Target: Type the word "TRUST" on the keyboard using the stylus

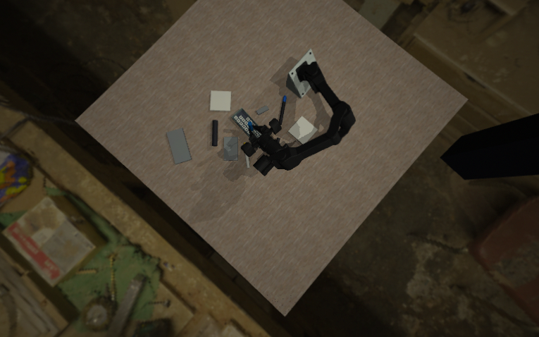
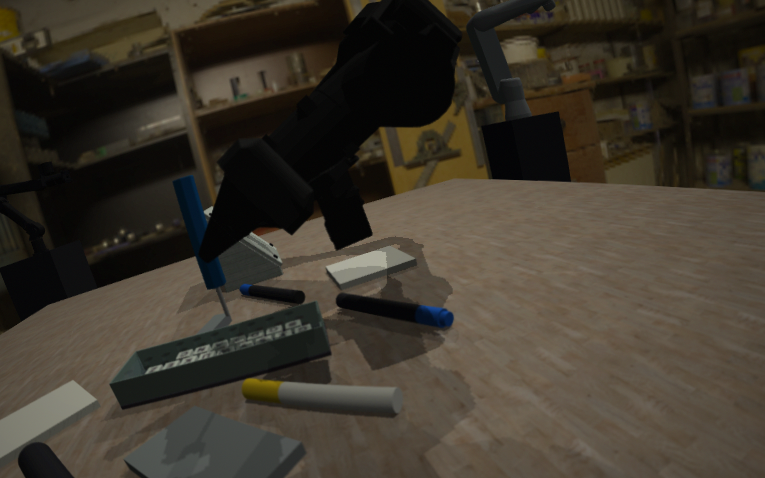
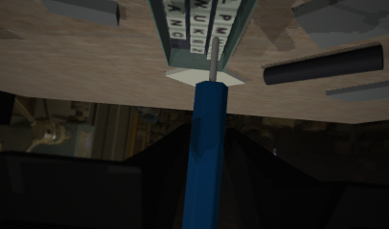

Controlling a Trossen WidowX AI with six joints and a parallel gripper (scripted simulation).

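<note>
Right now the yellow-capped marker is 8 cm ahead of my gripper tip, 5 cm to the left of it and 10 cm below it. Also, from my gripper tip: blue stylus (1 cm below).
</note>
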